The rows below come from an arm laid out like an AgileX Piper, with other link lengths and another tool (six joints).
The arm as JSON. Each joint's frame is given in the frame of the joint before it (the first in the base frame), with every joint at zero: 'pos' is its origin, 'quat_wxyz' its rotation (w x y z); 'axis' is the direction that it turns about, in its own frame. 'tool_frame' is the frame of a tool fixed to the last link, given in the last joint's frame.
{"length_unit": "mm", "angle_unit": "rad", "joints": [
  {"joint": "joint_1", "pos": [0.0, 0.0, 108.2], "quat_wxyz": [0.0, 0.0, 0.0, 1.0], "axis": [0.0, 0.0, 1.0]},
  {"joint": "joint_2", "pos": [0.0, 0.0, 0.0], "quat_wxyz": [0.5, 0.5, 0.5, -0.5], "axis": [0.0, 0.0, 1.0]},
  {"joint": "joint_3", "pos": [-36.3, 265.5, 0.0], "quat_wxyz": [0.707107, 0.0, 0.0, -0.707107], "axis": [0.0, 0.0, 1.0]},
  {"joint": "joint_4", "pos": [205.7, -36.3, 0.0], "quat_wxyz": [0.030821, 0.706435, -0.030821, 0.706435], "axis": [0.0, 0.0, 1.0]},
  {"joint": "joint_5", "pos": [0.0, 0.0, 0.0], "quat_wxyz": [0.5, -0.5, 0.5, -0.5], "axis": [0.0, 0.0, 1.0]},
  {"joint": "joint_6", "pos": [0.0, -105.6, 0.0], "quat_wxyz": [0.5, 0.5, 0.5, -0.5], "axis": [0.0, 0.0, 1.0]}
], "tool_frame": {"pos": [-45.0, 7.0, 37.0], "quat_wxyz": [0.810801, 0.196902, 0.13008, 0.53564]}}
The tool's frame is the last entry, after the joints.
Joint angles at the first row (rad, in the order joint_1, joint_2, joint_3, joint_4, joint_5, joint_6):
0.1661 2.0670 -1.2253 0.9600 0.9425 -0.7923
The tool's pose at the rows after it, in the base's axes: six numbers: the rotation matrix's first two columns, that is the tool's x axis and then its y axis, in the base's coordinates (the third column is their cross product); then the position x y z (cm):
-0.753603, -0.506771, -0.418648, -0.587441, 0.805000, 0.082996, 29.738, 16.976, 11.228
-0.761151, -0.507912, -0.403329, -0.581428, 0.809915, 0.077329, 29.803, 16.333, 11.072
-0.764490, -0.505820, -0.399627, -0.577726, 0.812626, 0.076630, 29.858, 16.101, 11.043
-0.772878, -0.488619, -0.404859, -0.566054, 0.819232, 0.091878, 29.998, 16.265, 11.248
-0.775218, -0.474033, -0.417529, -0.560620, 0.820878, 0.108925, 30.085, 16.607, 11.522
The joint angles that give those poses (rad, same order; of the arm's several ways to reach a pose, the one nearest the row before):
0.1463 2.0670 -1.2253 0.9071 0.9430 -0.7741
0.1296 2.0670 -1.2253 0.8830 0.9496 -0.7611
0.1228 2.0670 -1.2253 0.8777 0.9518 -0.7581
0.1228 2.0670 -1.2253 0.8988 0.9537 -0.7574
0.1274 2.0669 -1.2253 0.9285 0.9558 -0.7674

